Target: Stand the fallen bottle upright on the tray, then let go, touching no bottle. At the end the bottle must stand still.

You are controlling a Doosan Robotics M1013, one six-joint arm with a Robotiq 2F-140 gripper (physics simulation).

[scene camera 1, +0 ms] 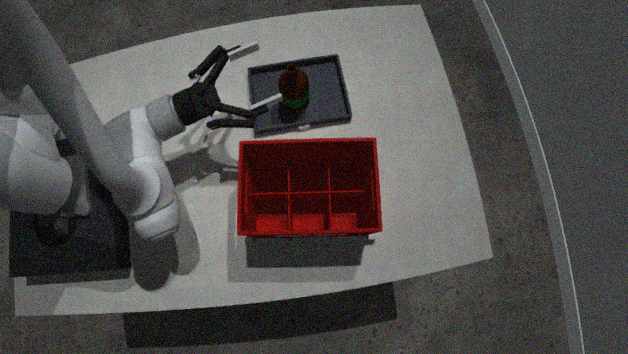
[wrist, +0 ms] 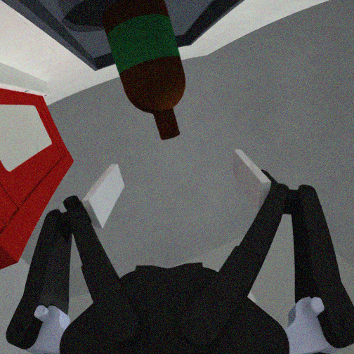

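Where they show: gripper, fingertip midpoint: (scene camera 1: 269,70); arm's base at its link origin: (scene camera 1: 64,188).
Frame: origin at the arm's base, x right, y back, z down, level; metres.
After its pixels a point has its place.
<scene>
A brown bottle with a green band (scene camera 1: 294,87) {x -0.083, y -0.666, z -0.047 m} (wrist: 145,45) stands upright on the dark grey tray (scene camera 1: 327,87) {x -0.123, y -0.759, z 0.065 m} (wrist: 212,20). Its base is on the tray floor; in the wrist view its neck points down the picture and its base is cut off at the top. My gripper (scene camera 1: 255,76) (wrist: 175,168) is wide open and empty, to the left of the bottle in the scene view. One finger pad appears close to the bottle's left edge there, but the wrist view shows a gap between the pads and the bottle.
A red crate with compartments (scene camera 1: 307,233) {x 0.249, y -0.621, z -0.105 m} (wrist: 55,135) stands beside the tray, below it in the scene view. Both rest on a pale table (scene camera 1: 425,150) {x 0.106, y -0.969, z 0.070 m}. The arm reaches in from the left, over a dark base plate (scene camera 1: 100,250) {x 0.184, y -0.103, z 0.000 m}.
</scene>
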